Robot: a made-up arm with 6 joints. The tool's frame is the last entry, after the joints.
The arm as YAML. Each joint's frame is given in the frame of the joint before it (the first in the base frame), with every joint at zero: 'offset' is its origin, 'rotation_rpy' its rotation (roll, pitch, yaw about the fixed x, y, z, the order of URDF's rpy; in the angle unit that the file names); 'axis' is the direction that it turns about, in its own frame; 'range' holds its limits. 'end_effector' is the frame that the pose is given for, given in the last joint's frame.
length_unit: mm
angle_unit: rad
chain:
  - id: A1
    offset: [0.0, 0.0, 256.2]
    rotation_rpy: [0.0, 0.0, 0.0]
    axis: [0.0, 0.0, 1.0]
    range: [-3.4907, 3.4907]
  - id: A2
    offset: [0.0, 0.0, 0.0]
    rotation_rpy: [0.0, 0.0, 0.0]
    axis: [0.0, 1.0, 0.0]
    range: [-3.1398, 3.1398]
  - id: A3
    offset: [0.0, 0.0, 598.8]
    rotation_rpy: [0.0, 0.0, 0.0]
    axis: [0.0, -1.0, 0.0]
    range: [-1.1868, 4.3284]
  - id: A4
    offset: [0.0, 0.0, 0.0]
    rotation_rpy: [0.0, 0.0, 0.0]
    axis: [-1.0, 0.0, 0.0]
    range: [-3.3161, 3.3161]
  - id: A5
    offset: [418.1, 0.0, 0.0]
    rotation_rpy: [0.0, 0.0, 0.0]
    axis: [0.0, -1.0, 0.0]
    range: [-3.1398, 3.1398]
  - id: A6
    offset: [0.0, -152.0, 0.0]
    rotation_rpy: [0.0, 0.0, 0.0]
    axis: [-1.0, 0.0, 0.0]
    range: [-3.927, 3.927]
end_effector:
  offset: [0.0, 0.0, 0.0]
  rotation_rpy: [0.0, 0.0, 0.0]
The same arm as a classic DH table. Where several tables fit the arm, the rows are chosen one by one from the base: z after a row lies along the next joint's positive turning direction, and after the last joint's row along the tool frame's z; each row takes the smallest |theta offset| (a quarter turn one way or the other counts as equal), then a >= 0, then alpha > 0; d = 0 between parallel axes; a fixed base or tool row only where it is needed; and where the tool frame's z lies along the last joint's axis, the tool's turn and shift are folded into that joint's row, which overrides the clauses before.
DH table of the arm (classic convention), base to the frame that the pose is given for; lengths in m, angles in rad. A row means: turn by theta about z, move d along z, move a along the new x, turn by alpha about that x. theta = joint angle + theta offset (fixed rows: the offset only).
A1: a 0, alpha -1.5708, d 0.2562, theta offset 0
A2: a 0.5988, alpha 3.1416, d 0, theta offset -1.5708
A3: a 0, alpha -1.5708, d 0, theta offset 0
A4: a 0, alpha 1.5708, d -0.4181, theta offset 0
A5: a 0, alpha -1.5708, d 0.152, theta offset 0
A6: a 0, alpha 1.5708, d 0, theta offset 1.5708
tool (fixed): a 0, alpha 0, d 0, theta offset -1.5708
Joint limits (rad, base to tool): -3.4907..3.4907 -3.1398..3.1398 -1.1868..4.3284 -3.3161..3.3161 -3.1398..3.1398 -3.927..3.927

